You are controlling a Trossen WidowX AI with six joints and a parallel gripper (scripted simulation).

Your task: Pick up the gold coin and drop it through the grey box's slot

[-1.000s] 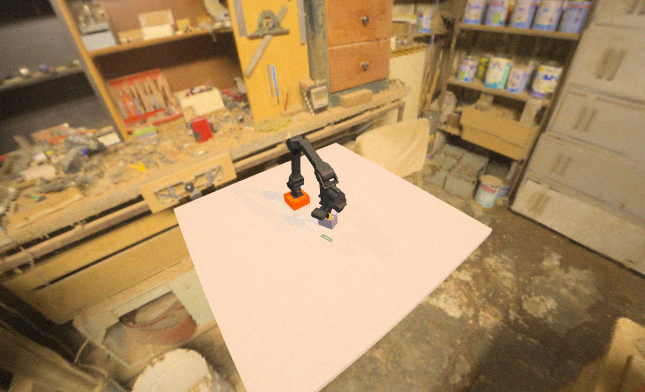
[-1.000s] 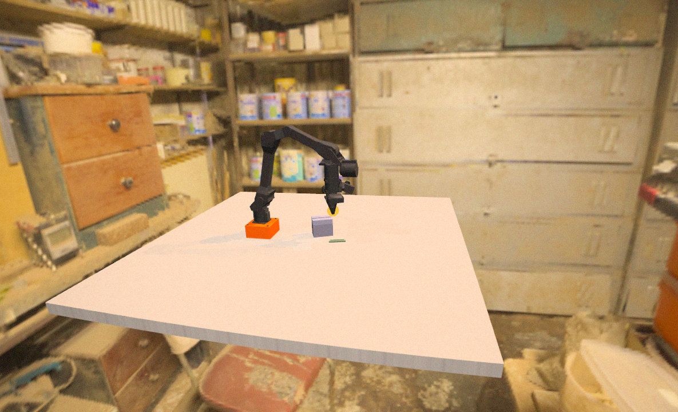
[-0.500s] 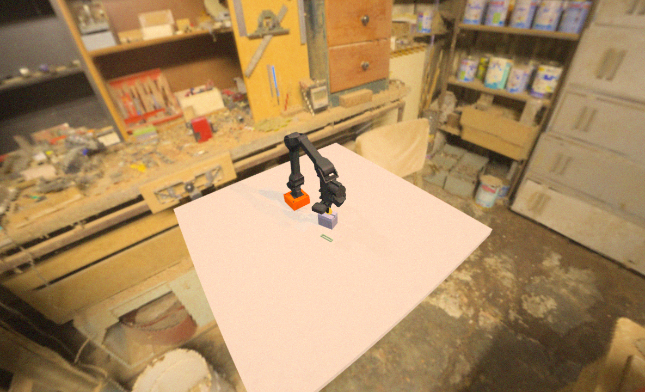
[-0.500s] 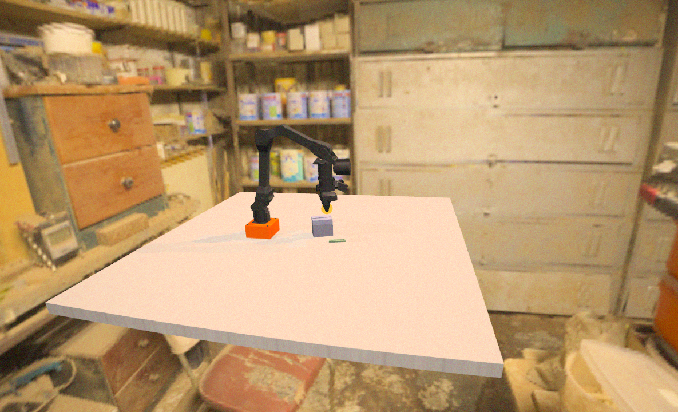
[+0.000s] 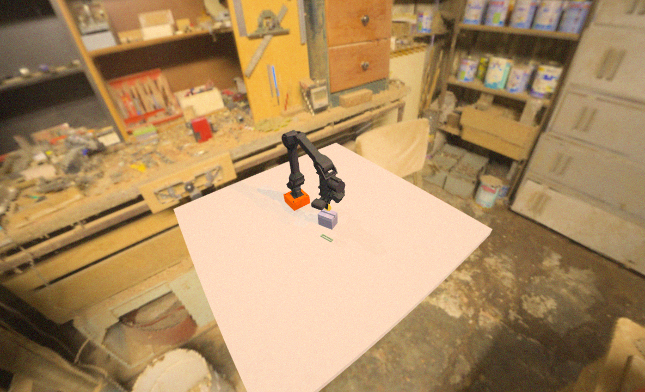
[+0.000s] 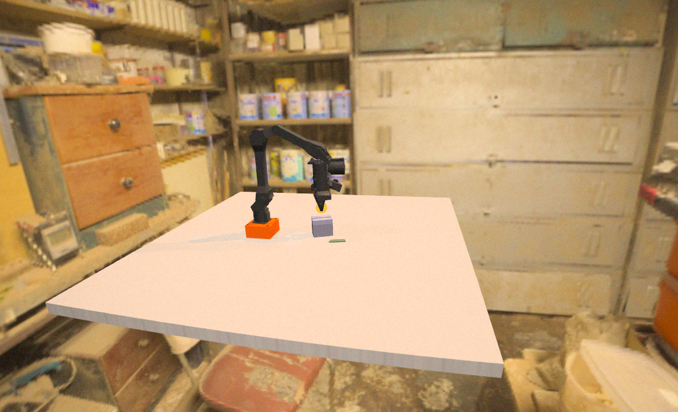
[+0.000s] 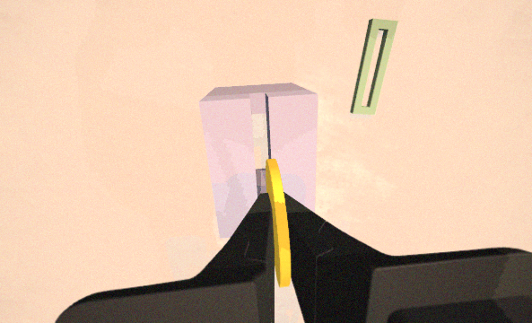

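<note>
My gripper tip is now 10 mm below the gold coin.
</note>
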